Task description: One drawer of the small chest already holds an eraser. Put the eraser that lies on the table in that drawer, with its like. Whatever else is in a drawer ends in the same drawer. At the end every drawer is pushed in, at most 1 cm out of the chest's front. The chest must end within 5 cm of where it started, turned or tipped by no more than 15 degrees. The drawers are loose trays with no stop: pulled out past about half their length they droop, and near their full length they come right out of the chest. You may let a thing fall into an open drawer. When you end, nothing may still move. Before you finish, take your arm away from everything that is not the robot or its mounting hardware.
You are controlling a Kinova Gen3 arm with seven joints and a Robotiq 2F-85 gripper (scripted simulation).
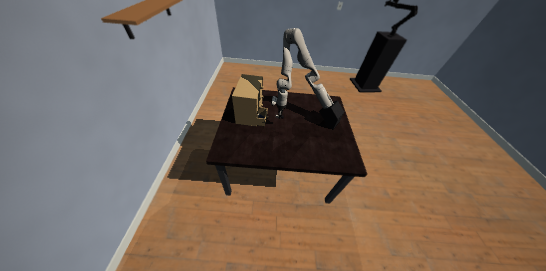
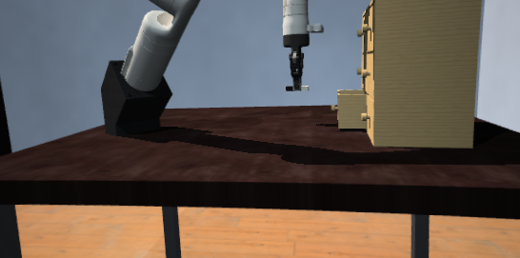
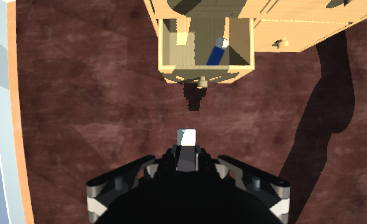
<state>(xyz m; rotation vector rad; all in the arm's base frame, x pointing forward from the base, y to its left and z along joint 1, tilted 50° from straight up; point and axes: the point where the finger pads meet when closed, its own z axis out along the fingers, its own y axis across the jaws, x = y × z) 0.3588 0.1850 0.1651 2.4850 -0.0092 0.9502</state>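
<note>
Right now the blue eraser is 16 cm ahead of my hand, 10 cm to the right of it and 10 cm below it. Round my hand: white eraser 1 cm below, 1 cm ahead.
</note>
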